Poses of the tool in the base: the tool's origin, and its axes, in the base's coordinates. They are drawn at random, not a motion.
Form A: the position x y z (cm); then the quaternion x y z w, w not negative.
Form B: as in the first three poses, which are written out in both.
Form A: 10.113, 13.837, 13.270, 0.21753, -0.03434, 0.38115, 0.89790
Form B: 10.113, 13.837, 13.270, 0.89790, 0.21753, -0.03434, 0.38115
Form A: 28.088, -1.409, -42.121, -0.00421, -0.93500, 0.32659, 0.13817
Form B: 28.088, -1.409, -42.121, 0.13817, -0.00421, -0.93500, 0.32659
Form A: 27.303, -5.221, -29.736, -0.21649, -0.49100, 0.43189, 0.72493
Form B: 27.303, -5.221, -29.736, 0.72493, -0.21649, -0.49100, 0.43189
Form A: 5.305, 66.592, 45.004, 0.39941, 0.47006, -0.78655, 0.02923
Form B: 5.305, 66.592, 45.004, 0.02923, 0.39941, 0.47006, -0.78655
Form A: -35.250, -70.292, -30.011, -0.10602, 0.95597, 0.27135, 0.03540
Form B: -35.250, -70.292, -30.011, 0.03540, -0.10602, 0.95597, 0.27135
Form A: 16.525, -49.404, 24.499, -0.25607, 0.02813, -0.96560, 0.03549
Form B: 16.525, -49.404, 24.499, 0.03549, -0.25607, 0.02813, -0.96560
